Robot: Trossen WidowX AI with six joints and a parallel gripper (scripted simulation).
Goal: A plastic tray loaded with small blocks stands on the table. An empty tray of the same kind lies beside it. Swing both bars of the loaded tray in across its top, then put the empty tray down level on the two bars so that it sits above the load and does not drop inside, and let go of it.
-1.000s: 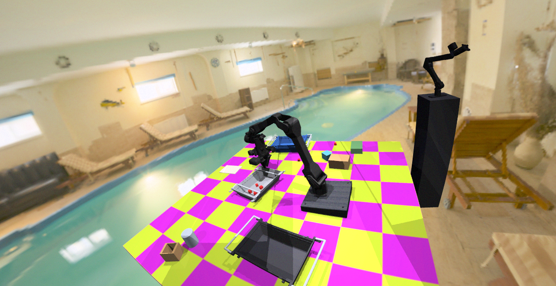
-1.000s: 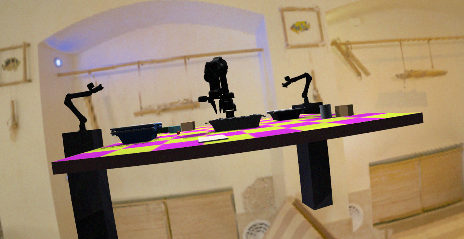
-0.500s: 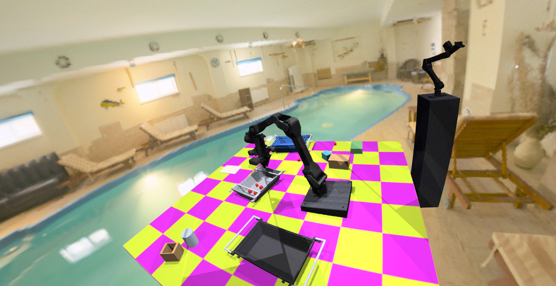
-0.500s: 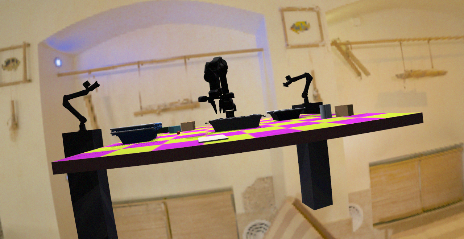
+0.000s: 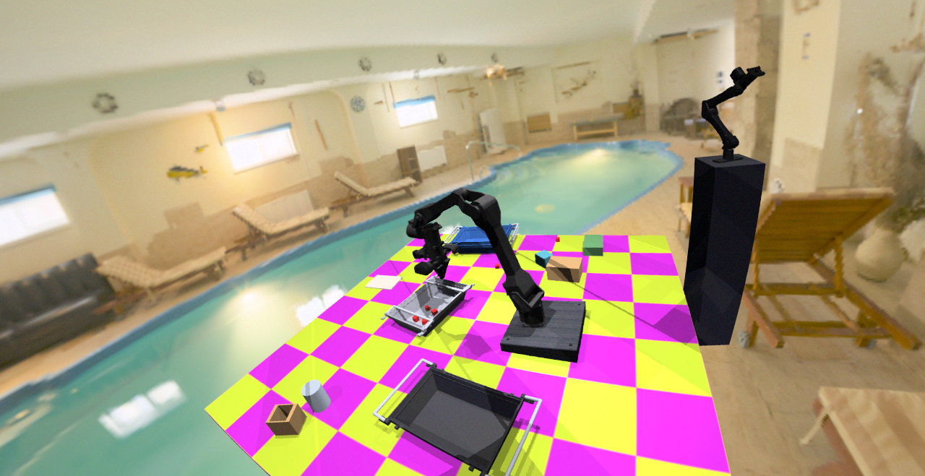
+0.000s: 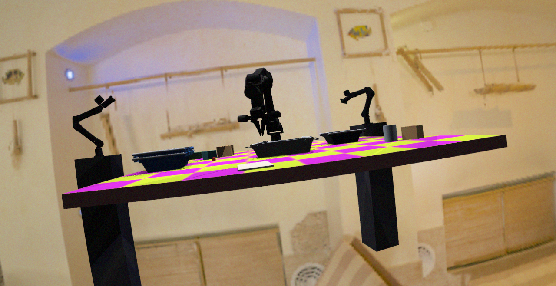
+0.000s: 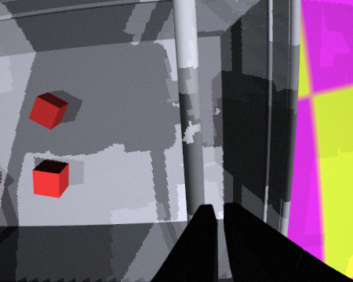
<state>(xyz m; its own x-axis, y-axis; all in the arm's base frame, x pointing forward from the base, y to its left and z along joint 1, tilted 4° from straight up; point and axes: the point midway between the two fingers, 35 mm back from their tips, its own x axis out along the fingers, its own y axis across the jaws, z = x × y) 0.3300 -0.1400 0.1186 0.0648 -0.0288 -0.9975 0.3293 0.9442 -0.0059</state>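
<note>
The dark tray is 48 cm to the left of my gripper tip, 20 cm behind it and 5 cm below it. Also, from my gripper tip: grey cylinder: 52 cm to the left, 20 cm ahead, 6 cm below; then teal cube: 35 cm behind, 24 cm to the right, 7 cm below; then white plate: 35 cm ahead, 10 cm to the right, 9 cm below.
</note>
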